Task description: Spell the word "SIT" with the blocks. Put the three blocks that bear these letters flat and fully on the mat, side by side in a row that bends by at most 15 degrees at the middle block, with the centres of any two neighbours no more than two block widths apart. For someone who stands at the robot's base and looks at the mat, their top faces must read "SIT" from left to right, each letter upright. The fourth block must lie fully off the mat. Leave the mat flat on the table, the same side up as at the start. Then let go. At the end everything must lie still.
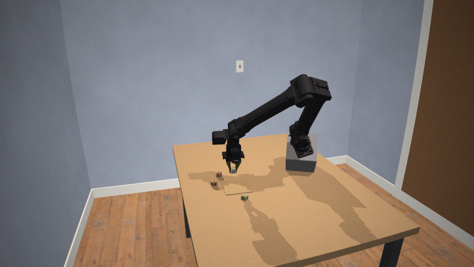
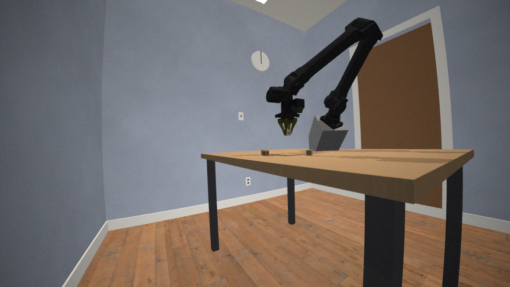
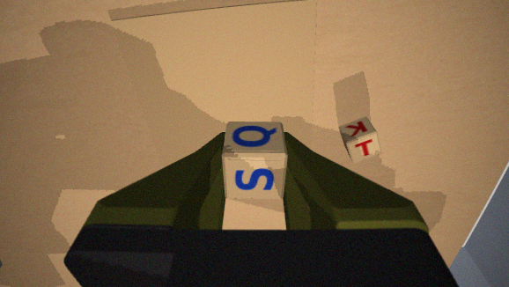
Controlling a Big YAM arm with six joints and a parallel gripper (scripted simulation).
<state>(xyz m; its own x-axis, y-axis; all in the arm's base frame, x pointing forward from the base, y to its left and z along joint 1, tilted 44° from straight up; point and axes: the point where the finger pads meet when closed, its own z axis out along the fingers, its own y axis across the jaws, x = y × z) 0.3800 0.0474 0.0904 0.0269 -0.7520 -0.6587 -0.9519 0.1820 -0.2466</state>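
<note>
The tan mat lies 100 mm below my hand, 30 mm to the right of it and 20 mm behind it. The rest, counted from my hand: T block: 90 mm below, 90 mm ahead, 50 mm to the right; green-lettered block: 100 mm to the left, 90 mm below, 50 mm behind.
</note>
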